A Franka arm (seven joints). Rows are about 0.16 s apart.
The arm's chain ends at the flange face. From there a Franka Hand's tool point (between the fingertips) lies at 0.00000 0.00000 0.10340 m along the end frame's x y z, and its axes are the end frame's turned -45 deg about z.
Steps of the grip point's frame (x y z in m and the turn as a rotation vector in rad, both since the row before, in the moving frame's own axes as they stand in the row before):
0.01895 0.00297 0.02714 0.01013 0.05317 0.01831
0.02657 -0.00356 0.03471 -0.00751 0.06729 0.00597
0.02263 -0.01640 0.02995 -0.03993 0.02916 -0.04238
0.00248 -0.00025 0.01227 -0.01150 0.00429 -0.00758
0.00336 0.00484 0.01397 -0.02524 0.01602 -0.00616
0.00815 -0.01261 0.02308 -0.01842 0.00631 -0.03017
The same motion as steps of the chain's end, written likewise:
0.01231 -0.00670 0.02729 0.04476 0.03043 0.01831
0.01079 -0.01695 0.03495 0.04227 0.05289 0.00597
-0.00066 -0.02828 0.03008 -0.00762 0.04885 -0.04238
0.00042 -0.00245 0.01228 -0.00510 0.01117 -0.00758
0.00278 0.00038 0.01402 -0.00652 0.02918 -0.00616
-0.00497 -0.01554 0.02310 -0.00856 0.01749 -0.03017

